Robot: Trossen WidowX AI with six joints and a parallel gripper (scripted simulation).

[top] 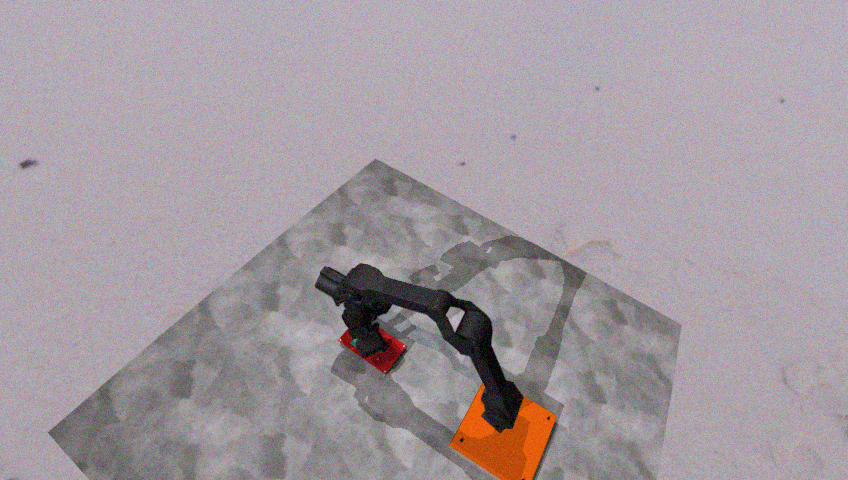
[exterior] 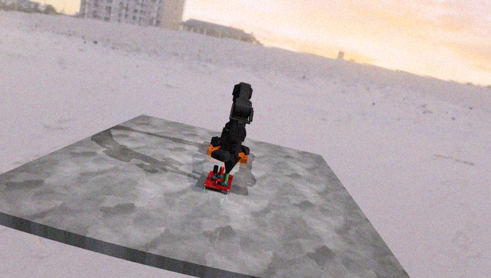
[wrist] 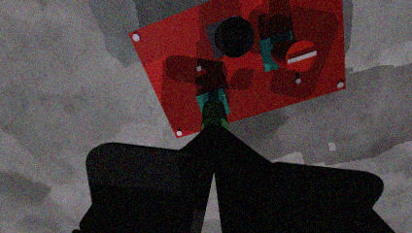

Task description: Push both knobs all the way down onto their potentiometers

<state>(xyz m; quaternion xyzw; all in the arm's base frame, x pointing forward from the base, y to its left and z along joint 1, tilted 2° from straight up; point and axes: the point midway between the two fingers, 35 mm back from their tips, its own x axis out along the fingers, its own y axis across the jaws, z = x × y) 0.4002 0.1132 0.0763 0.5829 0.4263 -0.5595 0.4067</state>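
The green knob is 20 mm below my gripper tip. From my gripper tip the other things lie so: red knob: 60 mm behind, 40 mm to the right, 20 mm below.
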